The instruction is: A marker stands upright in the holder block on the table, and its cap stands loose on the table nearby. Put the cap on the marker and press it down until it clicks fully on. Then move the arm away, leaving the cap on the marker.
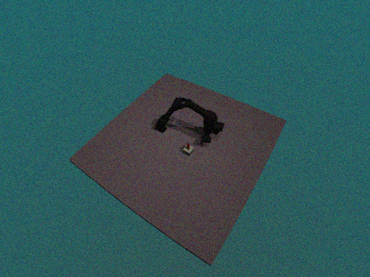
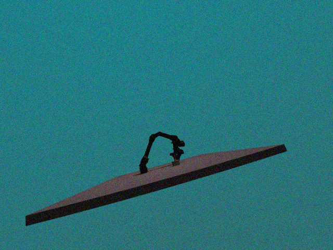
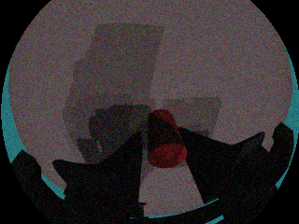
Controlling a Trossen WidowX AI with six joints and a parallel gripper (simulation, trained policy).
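My gripper tip is now 170 mm to the left of the pale holder block and 40 mm past it. From my gripper tip the other things lie so: red cap: 10 mm above.
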